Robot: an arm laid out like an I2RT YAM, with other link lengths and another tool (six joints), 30 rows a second.
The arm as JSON. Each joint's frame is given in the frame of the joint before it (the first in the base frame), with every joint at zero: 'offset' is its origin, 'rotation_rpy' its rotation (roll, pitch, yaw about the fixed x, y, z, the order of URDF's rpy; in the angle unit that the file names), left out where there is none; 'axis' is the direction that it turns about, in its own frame. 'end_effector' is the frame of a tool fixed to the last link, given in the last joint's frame.
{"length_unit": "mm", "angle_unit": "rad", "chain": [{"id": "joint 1", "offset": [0.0, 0.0, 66.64], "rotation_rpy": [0.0, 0.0, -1.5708], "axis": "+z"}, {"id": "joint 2", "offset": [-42.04, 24.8, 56.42], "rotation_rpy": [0.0, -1.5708, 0.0], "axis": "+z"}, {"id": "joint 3", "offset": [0.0, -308.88, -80.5], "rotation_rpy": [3.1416, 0.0, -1.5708], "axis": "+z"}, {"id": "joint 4", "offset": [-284.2, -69.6, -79.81], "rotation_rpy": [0.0, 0.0, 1.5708], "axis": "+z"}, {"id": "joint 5", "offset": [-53.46, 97.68, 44.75], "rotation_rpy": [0.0, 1.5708, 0.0], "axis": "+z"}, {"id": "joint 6", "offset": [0.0, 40.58, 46.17], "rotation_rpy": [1.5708, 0.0, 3.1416], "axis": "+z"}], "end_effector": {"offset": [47.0, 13.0, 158.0], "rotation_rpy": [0.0, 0.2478, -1.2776]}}
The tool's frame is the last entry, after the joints.
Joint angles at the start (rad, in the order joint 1, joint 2, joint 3, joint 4, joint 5, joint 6): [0.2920 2.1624 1.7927 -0.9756 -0.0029 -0.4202]
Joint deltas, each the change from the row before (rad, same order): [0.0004 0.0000 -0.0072 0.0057 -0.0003 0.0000]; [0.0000 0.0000 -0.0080 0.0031 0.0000 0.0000]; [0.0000 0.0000 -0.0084 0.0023 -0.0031 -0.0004]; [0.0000 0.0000 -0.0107 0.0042 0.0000 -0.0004]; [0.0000 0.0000 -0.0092 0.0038 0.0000 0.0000]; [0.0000 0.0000 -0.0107 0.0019 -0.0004 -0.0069]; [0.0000 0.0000 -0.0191 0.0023 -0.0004 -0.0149]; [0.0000 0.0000 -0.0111 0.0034 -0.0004 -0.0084]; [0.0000 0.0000 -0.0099 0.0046 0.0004 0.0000]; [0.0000 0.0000 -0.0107 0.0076 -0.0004 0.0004]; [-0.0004 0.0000 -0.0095 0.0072 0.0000 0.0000]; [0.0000 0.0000 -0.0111 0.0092 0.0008 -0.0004]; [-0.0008 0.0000 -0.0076 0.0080 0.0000 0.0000]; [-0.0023 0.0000 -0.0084 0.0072 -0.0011 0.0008]
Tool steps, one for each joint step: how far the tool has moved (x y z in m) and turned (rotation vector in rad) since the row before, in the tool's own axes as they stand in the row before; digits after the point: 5 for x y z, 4 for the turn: [-0.00158 -0.00043 0.00168 0.0007 -0.0014 -0.0002]; [-0.00275 -0.00028 0.00163 0.0006 -0.0049 0.0002]; [-0.00312 -0.00094 0.00182 0.0038 -0.0057 0.0006]; [-0.00367 -0.00037 0.00217 0.0009 -0.0064 -0.0001]; [-0.00312 -0.00031 0.00187 0.0007 -0.0054 0.0002]; [-0.00404 -0.00055 0.00212 0.0032 -0.0087 -0.0063]; [-0.00743 -0.00102 0.00371 0.0063 -0.0166 -0.0137]; [-0.00372 -0.00059 0.00230 0.0036 -0.0075 -0.0077]; [-0.00324 -0.00032 0.00201 0.0004 -0.0053 0.0001]; [-0.00276 -0.00039 0.00236 0.0008 -0.0030 0.0006]; [-0.00238 -0.00005 0.00207 0.0002 -0.0023 0.0005]; [-0.00251 -0.00011 0.00243 -0.0004 -0.0020 -0.0005]; [-0.00134 0.00031 0.00174 -0.0004 0.0004 0.0007]; [-0.00217 0.00079 0.00181 0.0001 -0.0011 0.0032]
